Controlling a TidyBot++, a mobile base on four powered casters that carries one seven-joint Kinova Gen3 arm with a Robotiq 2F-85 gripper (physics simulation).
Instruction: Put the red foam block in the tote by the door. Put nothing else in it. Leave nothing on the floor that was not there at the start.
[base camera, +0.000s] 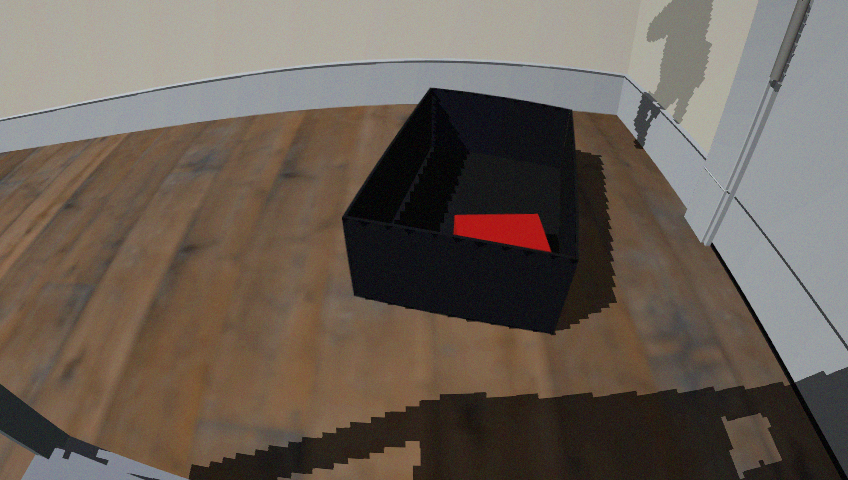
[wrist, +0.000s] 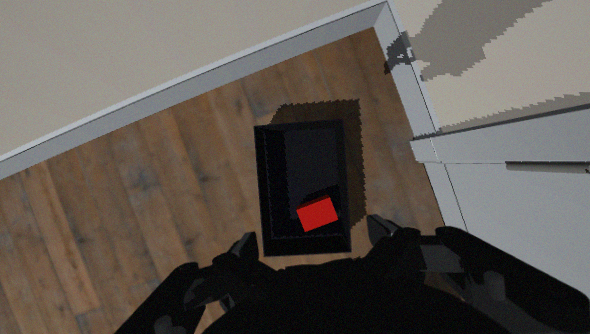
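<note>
The red foam block lies inside the black tote, at its near end towards the right wall; in the base camera view the near wall hides its lower part. The tote stands upright on the wooden floor. No other object shows inside it, though its left side is in dark shade. My gripper is open and empty in the wrist view, its fingertips wide apart, above the near end of the tote and apart from the block. The gripper does not show in the base camera view.
A wall with a pale baseboard runs behind the tote. The white door with a grey bar handle is at the right. Dark shadows fall across the floor and the corner.
</note>
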